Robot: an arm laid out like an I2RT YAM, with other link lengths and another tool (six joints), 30 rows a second.
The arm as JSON. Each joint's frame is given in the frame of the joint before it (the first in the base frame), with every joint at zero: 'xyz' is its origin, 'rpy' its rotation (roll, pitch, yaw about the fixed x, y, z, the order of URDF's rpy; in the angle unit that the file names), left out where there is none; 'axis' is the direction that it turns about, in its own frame. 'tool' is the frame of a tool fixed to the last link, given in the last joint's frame.
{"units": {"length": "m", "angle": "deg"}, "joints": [
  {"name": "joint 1", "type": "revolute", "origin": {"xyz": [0.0, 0.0, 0.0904]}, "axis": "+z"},
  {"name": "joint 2", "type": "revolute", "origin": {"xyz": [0.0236, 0.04, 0.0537]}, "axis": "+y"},
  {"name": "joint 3", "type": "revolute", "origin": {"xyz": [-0.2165, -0.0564, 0.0]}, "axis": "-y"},
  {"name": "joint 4", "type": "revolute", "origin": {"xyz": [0.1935, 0.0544, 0.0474]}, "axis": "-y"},
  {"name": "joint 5", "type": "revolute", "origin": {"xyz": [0.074, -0.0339, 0.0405]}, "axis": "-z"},
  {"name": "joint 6", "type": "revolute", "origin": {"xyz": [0.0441, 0.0, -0.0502]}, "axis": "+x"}
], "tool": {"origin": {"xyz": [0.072, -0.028, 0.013], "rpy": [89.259, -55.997, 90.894]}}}
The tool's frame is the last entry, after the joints.
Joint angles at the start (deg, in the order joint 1, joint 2, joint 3, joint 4, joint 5, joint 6):
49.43, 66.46, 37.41, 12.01, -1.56, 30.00
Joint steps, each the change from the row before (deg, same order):
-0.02, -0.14, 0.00, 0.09, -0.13, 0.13
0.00, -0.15, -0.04, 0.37, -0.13, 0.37
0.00, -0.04, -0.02, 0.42, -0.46, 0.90
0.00, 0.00, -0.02, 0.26, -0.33, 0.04
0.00, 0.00, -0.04, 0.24, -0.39, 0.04
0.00, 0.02, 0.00, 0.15, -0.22, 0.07
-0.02, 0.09, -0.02, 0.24, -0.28, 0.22
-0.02, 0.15, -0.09, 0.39, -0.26, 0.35
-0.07, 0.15, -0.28, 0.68, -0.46, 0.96
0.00, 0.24, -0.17, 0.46, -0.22, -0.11
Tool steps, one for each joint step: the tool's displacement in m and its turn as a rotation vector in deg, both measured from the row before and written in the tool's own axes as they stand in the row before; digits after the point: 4 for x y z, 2 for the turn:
0.0008, -0.0001, -0.0003, 0.09, 0.24, 0.13
0.0014, -0.0002, -0.0003, 0.10, 0.49, 0.36
0.0010, -0.0009, 0.0002, 0.43, 0.46, 0.89
0.0007, -0.0006, 0.0002, 0.32, 0.25, 0.03
0.0005, -0.0008, 0.0003, 0.38, 0.22, 0.03
0.0004, -0.0004, 0.0002, 0.21, 0.14, 0.06
0.0002, -0.0005, 0.0004, 0.25, 0.14, 0.22
-0.0002, -0.0004, 0.0006, 0.23, 0.16, 0.35
-0.0008, -0.0006, 0.0007, 0.38, 0.26, 0.96
-0.0006, -0.0004, 0.0008, 0.22, 0.05, -0.11

